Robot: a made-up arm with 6 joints.
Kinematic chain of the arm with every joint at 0, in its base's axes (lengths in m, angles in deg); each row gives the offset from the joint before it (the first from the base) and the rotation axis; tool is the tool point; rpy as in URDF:
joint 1: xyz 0 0 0.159 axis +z
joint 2: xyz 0 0 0 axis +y
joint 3: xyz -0.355 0 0.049 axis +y
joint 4: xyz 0.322 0 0.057 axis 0.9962 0 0.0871
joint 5: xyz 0 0 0 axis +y
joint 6: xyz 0.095 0 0.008 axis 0.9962 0 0.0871
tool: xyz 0 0 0 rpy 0 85 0
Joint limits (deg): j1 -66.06..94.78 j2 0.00..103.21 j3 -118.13..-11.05 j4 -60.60..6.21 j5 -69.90..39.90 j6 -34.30..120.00
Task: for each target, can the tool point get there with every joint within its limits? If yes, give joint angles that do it. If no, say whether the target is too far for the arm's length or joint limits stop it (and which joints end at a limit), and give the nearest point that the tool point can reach.
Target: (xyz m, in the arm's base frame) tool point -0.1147 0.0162 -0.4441
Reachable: no: joint limits stop it (at a limit: joint 1, joint 2, joint 3, joint 4) | nearest point -0.0156 0.1491 0.0772 | short by 0.547 m
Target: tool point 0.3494 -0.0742 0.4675
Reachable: yes | joints -7.23 74.25 -64.11 -37.51 30.57 28.64
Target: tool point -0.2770 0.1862 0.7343
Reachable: yes | joints -39.95 19.70 -106.60 -51.41 28.00 -7.44
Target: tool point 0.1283 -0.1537 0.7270
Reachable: yes | joints -51.90 58.01 -82.82 -37.11 -6.26 79.01
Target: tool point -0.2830 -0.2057 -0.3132
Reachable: no: joint limits stop it (at a limit: joint 1, joint 2, joint 3, joint 4) | nearest point 0.0149 -0.1567 0.0920 | short by 0.505 m
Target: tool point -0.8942 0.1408 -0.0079
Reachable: no: too far | nearest point -0.6421 0.1011 0.4439 | short by 0.519 m
